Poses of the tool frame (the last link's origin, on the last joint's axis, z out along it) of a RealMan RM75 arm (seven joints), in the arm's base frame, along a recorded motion.
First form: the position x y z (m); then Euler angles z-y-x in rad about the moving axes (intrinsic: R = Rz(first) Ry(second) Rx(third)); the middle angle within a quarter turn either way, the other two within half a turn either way.
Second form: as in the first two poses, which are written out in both.
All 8 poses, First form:
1: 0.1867, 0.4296, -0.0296, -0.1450, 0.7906, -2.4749
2: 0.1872, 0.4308, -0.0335, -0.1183, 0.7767, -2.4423
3: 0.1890, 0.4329, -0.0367, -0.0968, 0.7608, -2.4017
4: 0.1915, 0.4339, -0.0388, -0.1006, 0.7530, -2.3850
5: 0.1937, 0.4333, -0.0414, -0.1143, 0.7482, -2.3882
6: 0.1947, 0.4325, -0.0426, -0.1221, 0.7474, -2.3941
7: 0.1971, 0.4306, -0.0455, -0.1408, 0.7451, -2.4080
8: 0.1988, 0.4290, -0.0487, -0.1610, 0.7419, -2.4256
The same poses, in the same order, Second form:
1: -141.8, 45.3, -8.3, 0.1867, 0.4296, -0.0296
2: -139.9, 44.5, -6.8, 0.1872, 0.4308, -0.0335
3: -137.6, 43.6, -5.5, 0.1890, 0.4329, -0.0367
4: -136.7, 43.1, -5.8, 0.1915, 0.4339, -0.0388
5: -136.8, 42.9, -6.5, 0.1937, 0.4333, -0.0414
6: -137.2, 42.8, -7.0, 0.1947, 0.4325, -0.0426
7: -138.0, 42.7, -8.1, 0.1971, 0.4306, -0.0455
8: -139.0, 42.5, -9.2, 0.1988, 0.4290, -0.0487
